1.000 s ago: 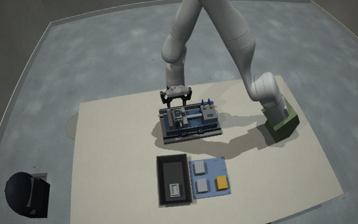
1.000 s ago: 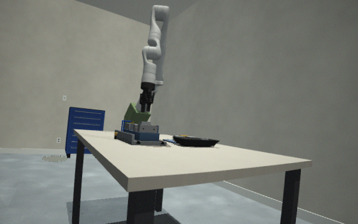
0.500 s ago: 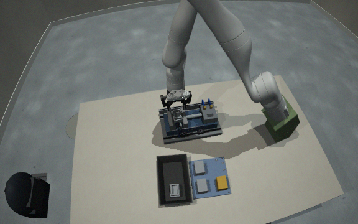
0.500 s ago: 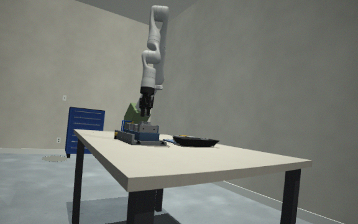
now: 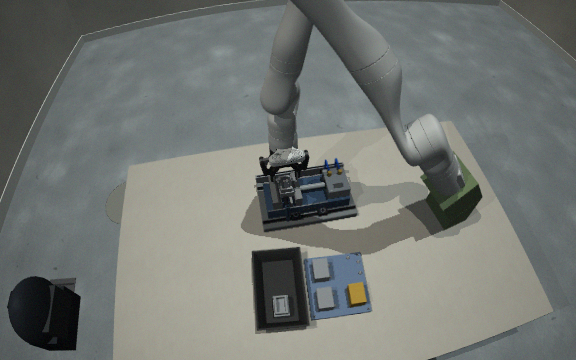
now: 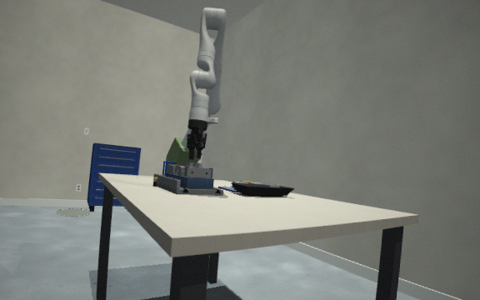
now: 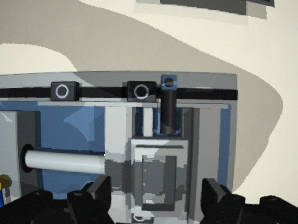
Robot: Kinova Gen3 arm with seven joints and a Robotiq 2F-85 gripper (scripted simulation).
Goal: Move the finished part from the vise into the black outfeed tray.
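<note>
The blue vise is 60 mm behind my hand, 10 mm to the right of it and 100 mm below it. Round my hand: yellow block: 230 mm behind, 310 mm to the left, 110 mm below; blue plate: 180 mm behind, 270 mm to the left, 140 mm below.
</note>
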